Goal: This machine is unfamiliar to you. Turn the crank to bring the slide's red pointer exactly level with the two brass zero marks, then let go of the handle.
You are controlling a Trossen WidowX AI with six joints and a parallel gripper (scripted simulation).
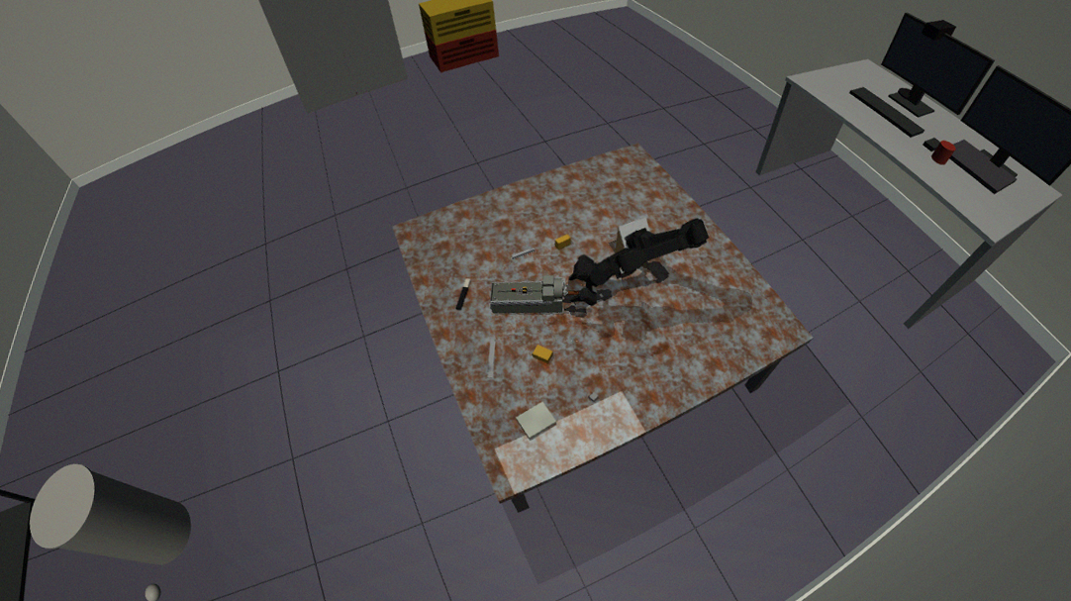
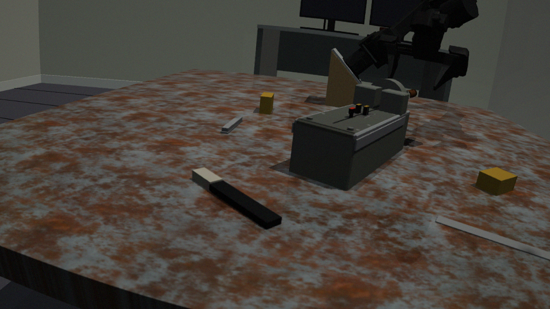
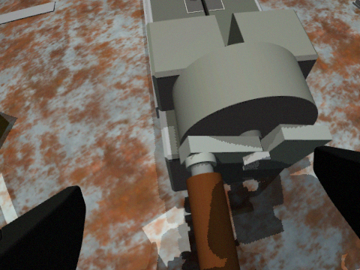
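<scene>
Now: gripper tip 2 cm past the brown crank handle, 2 cm above it and 1 cm to the right of it. Round my gripper tip: red pointer (16 cm ahead, 13 cm to the right, 4 cm below); then small grey bar (33 cm to the right, 12 cm below, 2 cm ahead); then grey strip (35 cm ahead, 12 cm below, 3 cm to the left).
</scene>
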